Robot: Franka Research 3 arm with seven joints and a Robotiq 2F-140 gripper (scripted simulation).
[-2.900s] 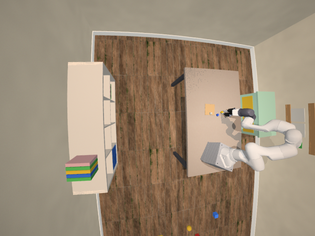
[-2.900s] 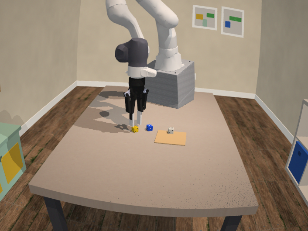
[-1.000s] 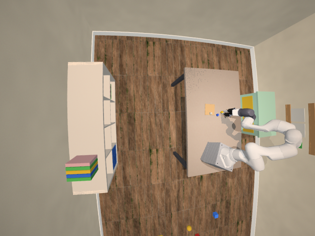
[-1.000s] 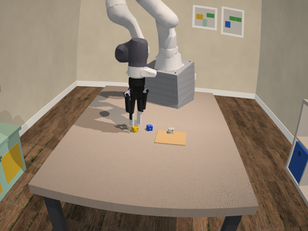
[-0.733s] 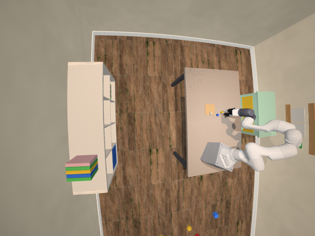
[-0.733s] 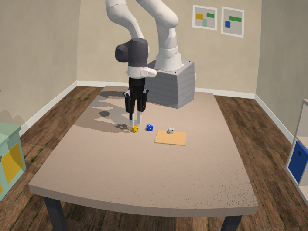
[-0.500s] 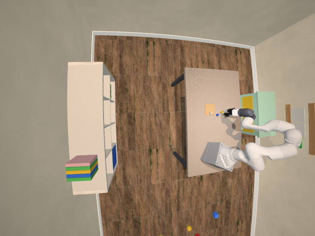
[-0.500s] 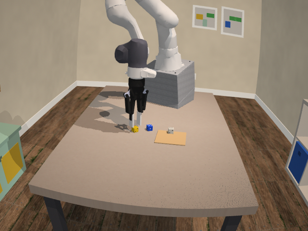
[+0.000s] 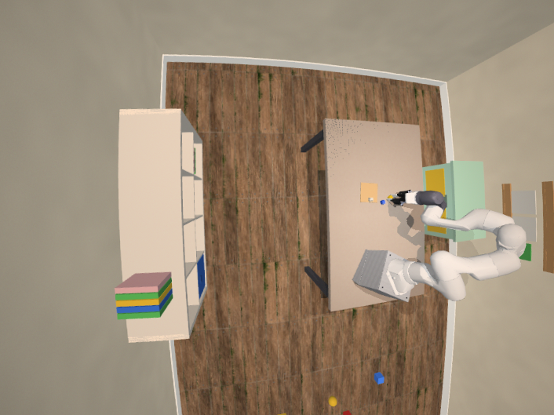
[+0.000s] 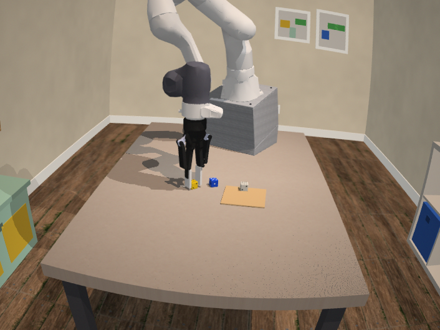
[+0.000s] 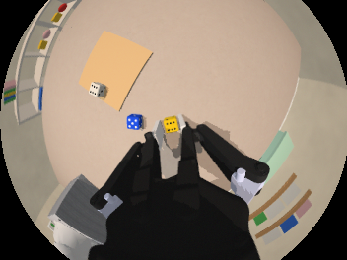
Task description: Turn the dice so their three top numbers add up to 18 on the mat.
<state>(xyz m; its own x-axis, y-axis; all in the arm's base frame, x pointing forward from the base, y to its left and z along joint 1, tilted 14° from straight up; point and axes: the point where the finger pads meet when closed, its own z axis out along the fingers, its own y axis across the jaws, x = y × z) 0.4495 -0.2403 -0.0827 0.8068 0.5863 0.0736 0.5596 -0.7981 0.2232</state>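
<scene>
My hand is 3 cm above the yellow die. From my hand the other things lie so: blue die (7 cm to the left, 3 cm below, 2 cm behind); then white die (17 cm to the left, 3 cm ahead, 2 cm below); then mat (16 cm to the left, 7 cm ahead, 4 cm below).
</scene>
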